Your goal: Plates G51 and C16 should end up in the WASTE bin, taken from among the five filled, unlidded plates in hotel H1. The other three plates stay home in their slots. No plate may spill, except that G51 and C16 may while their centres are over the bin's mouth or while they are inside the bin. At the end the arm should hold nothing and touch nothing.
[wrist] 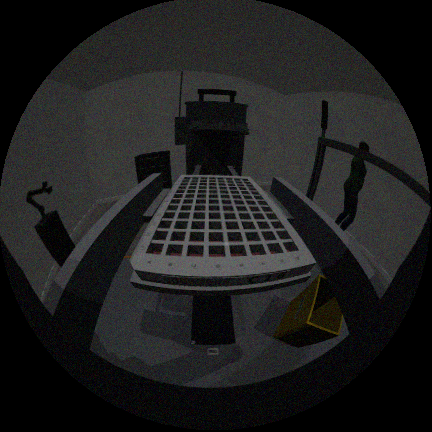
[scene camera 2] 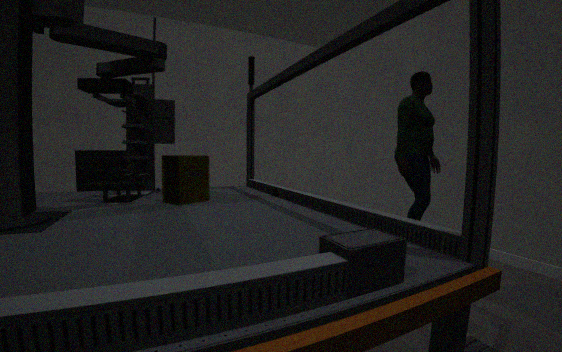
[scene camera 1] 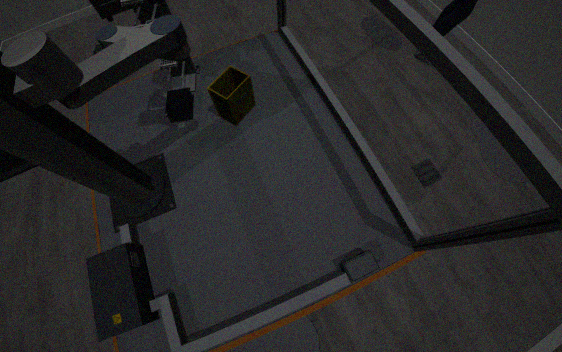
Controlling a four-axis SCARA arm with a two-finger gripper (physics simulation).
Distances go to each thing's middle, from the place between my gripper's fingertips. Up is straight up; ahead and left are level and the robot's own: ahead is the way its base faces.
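Labels:
From my hand, the hotel H1 [scene camera 2: 135, 166] is 22 cm to the left and 6 cm ahead, and it's 16 cm below. The cabinet [scene camera 1: 114, 283] is 79 cm to the right of my hand and 42 cm behind it, and 38 cm below it.

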